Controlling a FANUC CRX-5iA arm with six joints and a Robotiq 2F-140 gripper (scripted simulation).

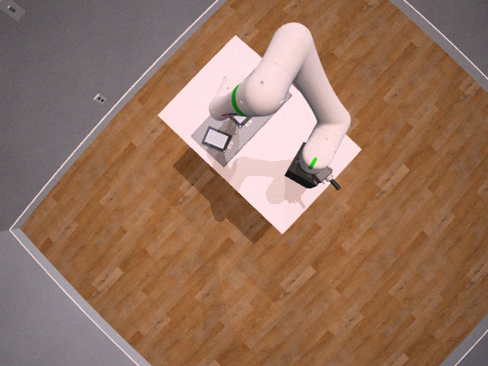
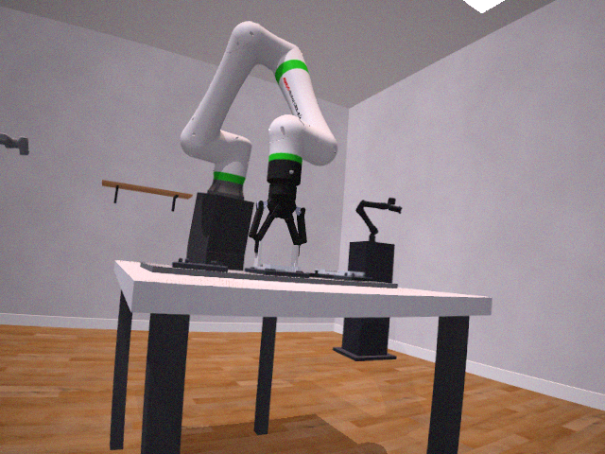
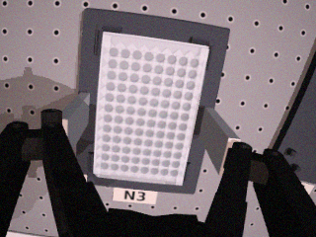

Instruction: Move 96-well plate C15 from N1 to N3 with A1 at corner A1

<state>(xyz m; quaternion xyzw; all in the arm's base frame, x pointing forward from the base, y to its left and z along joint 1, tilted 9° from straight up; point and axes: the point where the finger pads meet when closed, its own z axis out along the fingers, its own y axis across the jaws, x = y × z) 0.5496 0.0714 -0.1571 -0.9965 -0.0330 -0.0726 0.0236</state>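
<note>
My gripper is now 40 mm above the landing nest N3. Also, from my hand: N3 label: 100 mm behind, 40 mm below, 10 mm to the right; then N1 label: 190 mm to the right, 60 mm behind, 40 mm below.
</note>
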